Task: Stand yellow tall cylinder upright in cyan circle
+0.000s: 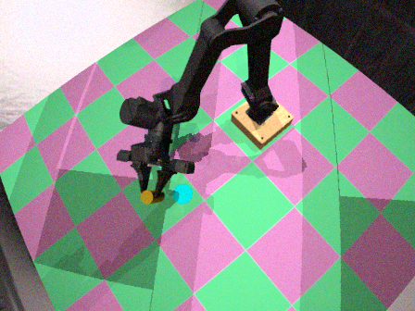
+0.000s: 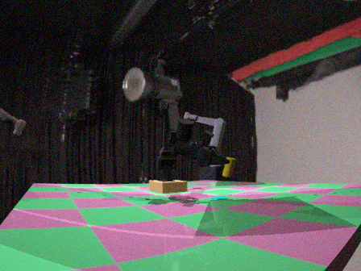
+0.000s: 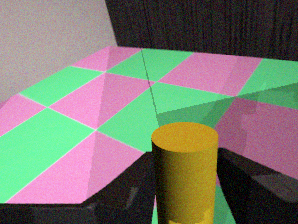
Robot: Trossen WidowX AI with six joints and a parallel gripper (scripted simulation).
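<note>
Now: gripper tip 140 mm above the cyan circle, 60 mm past it and 10 mm to the right of it. The rest, counted from my gripper tip: yellow tall cylinder (20 mm below, 10 mm behind).
</note>
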